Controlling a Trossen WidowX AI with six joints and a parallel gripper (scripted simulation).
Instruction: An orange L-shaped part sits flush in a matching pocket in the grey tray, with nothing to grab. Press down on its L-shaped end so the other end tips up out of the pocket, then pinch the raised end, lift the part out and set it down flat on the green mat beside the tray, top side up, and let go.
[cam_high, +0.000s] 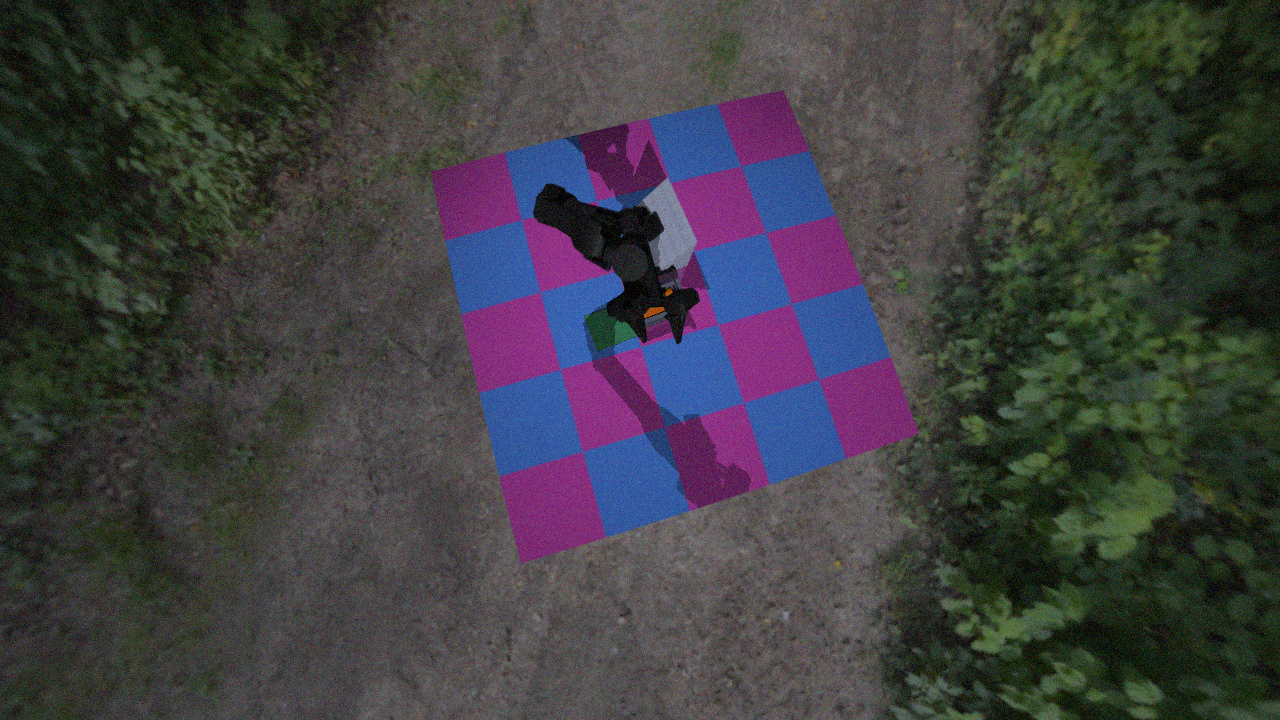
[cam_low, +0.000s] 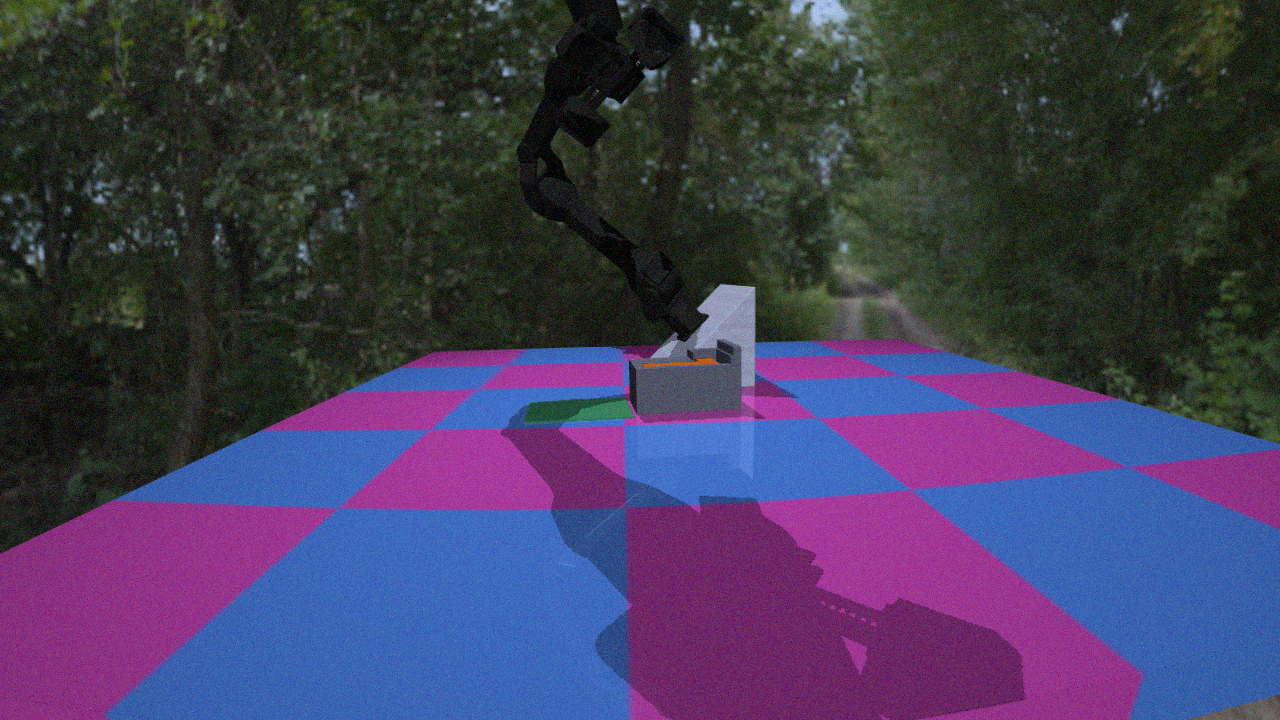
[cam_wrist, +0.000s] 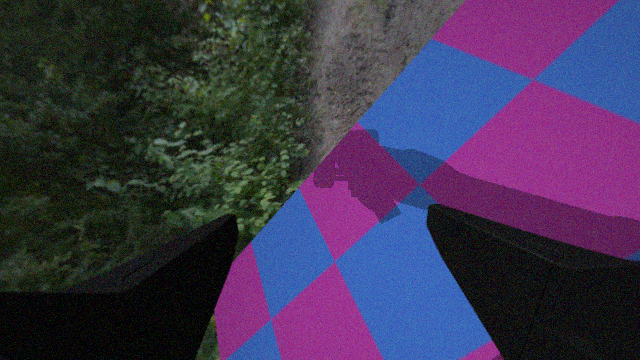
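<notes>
The orange L-shaped part lies 160 mm behind my gripper tip, 110 mm to the left of it and 350 mm below it. Also, from my gripper tip: green mat (170 mm behind, 50 mm to the right, 410 mm below).
</notes>
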